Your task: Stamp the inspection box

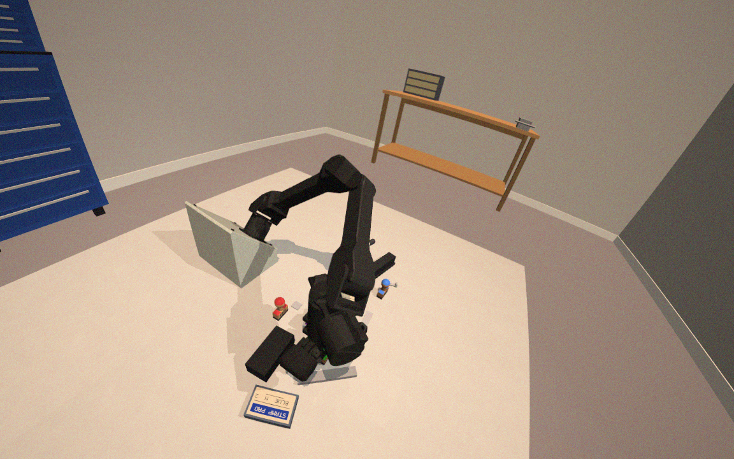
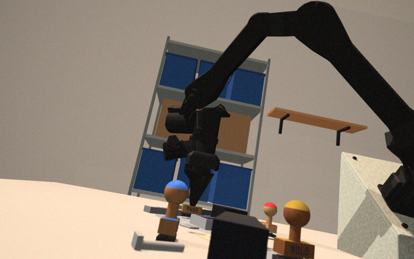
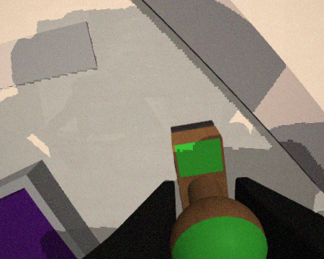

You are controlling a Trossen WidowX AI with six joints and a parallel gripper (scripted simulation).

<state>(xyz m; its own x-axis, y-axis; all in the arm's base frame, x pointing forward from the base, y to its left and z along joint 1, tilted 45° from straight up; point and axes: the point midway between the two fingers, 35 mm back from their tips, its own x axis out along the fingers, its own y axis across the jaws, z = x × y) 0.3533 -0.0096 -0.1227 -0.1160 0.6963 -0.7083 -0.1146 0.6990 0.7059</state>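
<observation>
The long grey bar lies 4 cm ahead of my gripper tip, 2 cm to the right of it and 2 cm below it. From my gripper tip the other things lie so: red-topped stamp: 16 cm behind, 2 cm to the left, 1 cm below; then stamp-pad packet: 14 cm to the right, 1 cm below; then purple ink pad: 8 cm to the left, 6 cm behind, 2 cm below.
</observation>
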